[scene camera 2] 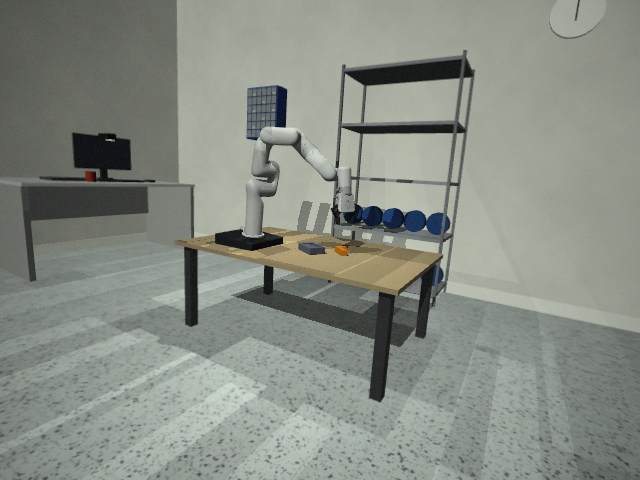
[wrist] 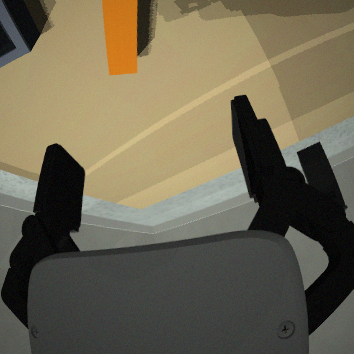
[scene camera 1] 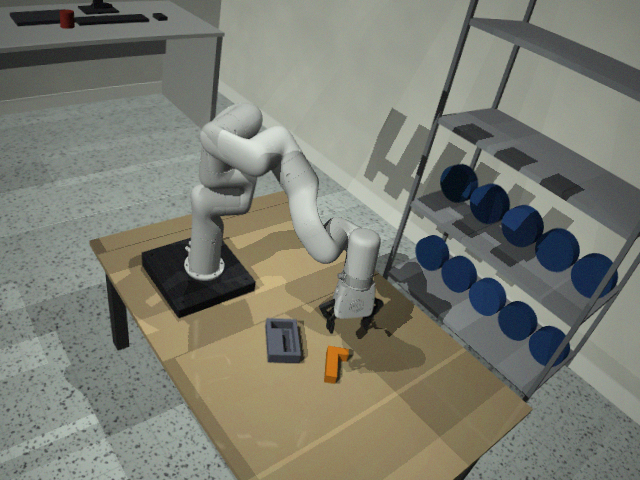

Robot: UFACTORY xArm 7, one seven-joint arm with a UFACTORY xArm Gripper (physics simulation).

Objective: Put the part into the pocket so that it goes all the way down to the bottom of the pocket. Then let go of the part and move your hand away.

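Frame: origin at the arm's base, x ahead, y left, z up, level; centimetres.
Seen in the pictures: gripper, fingertip midpoint: (scene camera 2: 344,223) (wrist: 144,135) (scene camera 1: 347,328); arm's base, link origin: (scene camera 2: 253,235) (scene camera 1: 204,266).
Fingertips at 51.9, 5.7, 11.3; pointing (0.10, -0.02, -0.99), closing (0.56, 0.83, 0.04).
Pixels of each thing's top centre, then the offset from my fingertips to it, as dx, dy, dz. Level surfaces: height alone.
- orange L-shaped part, top centre: (wrist: 136,28) (scene camera 1: 337,361) (scene camera 2: 343,248) +0.4, -0.3, -13.0
- block, top centre: (scene camera 1: 283,335) (scene camera 2: 311,244) -15.8, -5.8, -12.4
- wooden table, surface height: dz -16.0
The orange L-shaped part (scene camera 1: 332,364) (scene camera 2: 341,250) (wrist: 121,40) lies flat on the table, a little apart from the grey-blue block with the pocket. That block (scene camera 1: 283,357) (scene camera 2: 311,249) (wrist: 25,48) sits nearer the robot's base, and its pocket is empty. In the wrist view, one end of the part and a corner of the block show at the top edge. My gripper (scene camera 1: 345,330) (scene camera 2: 343,214) (wrist: 144,135) is open with nothing between its fingers. It hangs above the table, beyond the part on the shelf side, touching neither part nor block.
The wooden table (scene camera 1: 217,413) (scene camera 2: 361,273) bears the black base plate (scene camera 1: 180,304) (scene camera 2: 232,240) of the arm. A metal shelf rack (scene camera 1: 439,111) (scene camera 2: 339,113) with blue discs stands behind the table. A desk (scene camera 1: 191,25) (scene camera 2: 170,187) with a red cup stands farther off at the left.
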